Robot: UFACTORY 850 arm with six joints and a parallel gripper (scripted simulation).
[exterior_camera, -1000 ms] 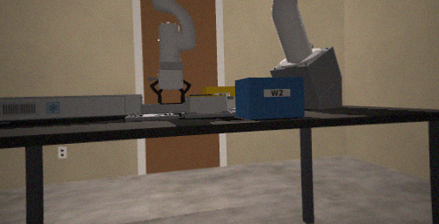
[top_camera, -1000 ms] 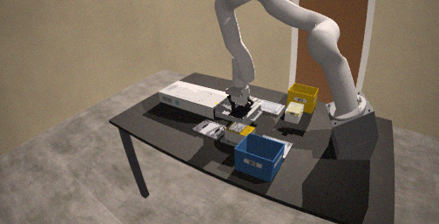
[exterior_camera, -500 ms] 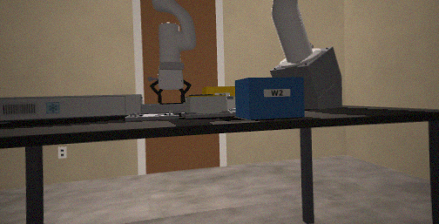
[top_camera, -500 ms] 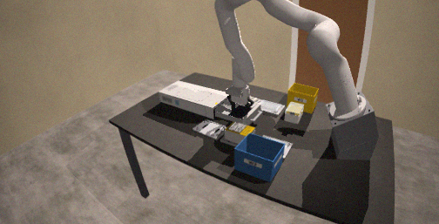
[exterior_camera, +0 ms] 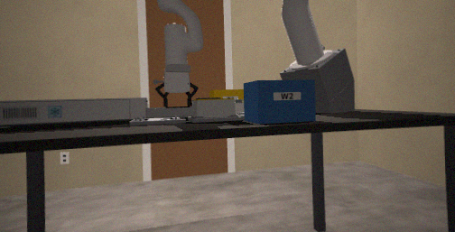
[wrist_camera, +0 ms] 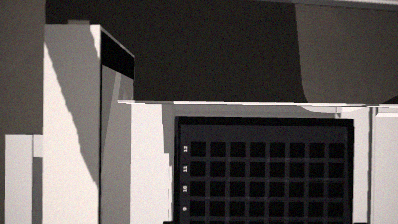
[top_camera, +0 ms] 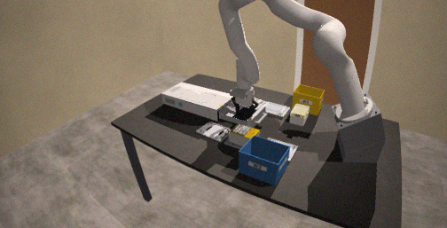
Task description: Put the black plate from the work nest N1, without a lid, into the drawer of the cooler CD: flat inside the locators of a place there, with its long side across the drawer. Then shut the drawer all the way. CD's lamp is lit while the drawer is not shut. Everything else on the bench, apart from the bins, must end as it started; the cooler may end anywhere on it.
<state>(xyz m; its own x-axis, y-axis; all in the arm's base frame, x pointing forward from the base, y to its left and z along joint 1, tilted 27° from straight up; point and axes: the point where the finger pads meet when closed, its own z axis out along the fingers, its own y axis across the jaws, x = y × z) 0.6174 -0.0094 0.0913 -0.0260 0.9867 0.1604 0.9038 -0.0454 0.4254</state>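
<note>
The drawer lies 30 mm ahead of my hand and 10 mm below it. Round my hand: cooler CD: 180 mm ahead, 10 mm to the left, 10 mm below; black plate: 10 mm below; work nest N1: 190 mm to the left, 70 mm ahead, 40 mm below.
</note>
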